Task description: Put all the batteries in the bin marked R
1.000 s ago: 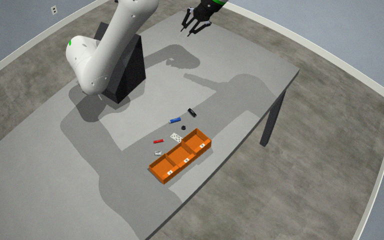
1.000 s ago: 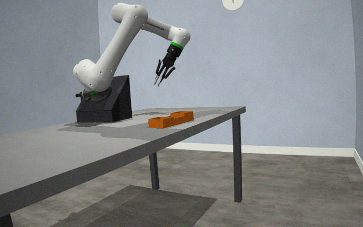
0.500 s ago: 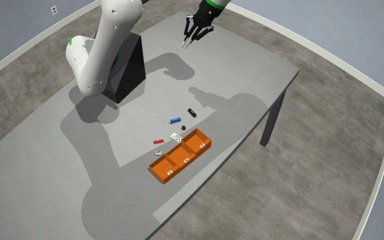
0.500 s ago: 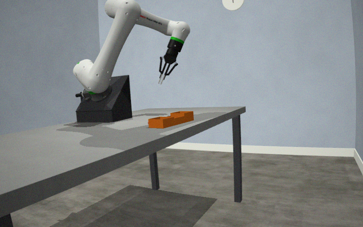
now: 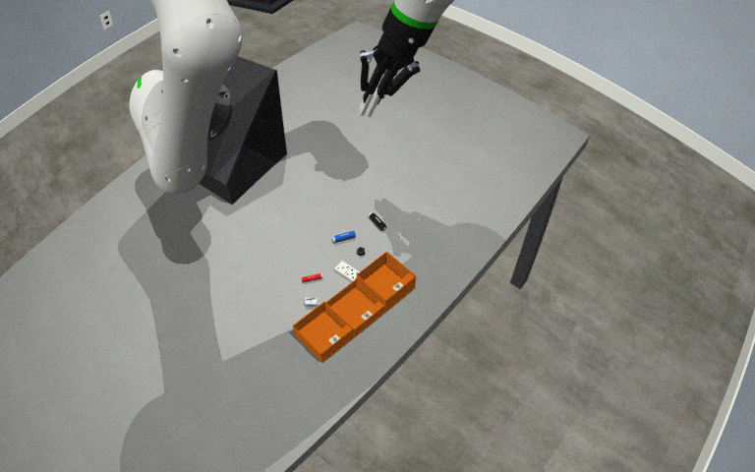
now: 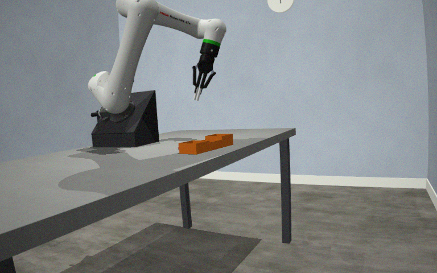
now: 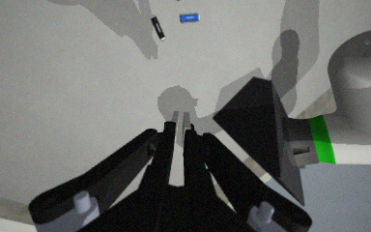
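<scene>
Now: hand 330 mm to the left of the orange bin, 210 mm above it and 170 mm short of it. The rest, counted from my hand: black nut 230 mm below, 200 mm to the right, 100 mm ahead; then black battery 230 mm below, 110 mm to the right, 90 mm ahead; then blue battery 230 mm below, 190 mm to the right, 50 mm ahead.
</scene>
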